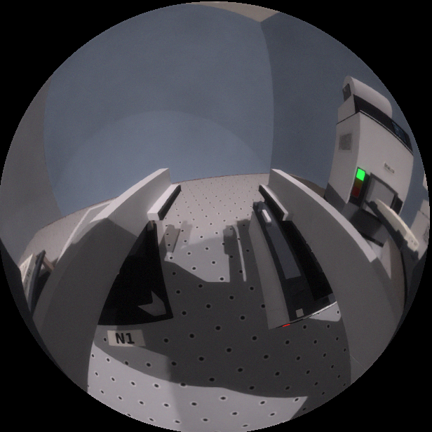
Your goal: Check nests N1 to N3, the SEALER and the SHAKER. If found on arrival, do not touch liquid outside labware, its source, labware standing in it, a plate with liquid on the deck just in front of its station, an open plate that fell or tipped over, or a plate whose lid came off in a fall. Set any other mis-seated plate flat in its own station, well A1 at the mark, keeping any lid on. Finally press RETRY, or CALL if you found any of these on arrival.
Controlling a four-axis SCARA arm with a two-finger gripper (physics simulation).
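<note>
My gripper [219,177] is shut to its narrow stand, with a gap between its pads and nothing between them. The black nest N1 [135,290], labelled at its front, is at lower left, partly hidden by the left finger; I cannot tell whether a plate is in it. A dark station with a grey side [280,255] stands right of the middle, a red light at its front edge, partly behind the right finger; its name does not show. The SEALER [370,142] stands at upper right with a green light lit. A pale slab [397,225] shows in front of its door.
The perforated deck [218,350] runs between N1 and the dark station. Part of a dark and pale object [31,277] shows at the far left edge. Blue-grey walls [165,90] stand behind. Shadows of the arm fall over the deck.
</note>
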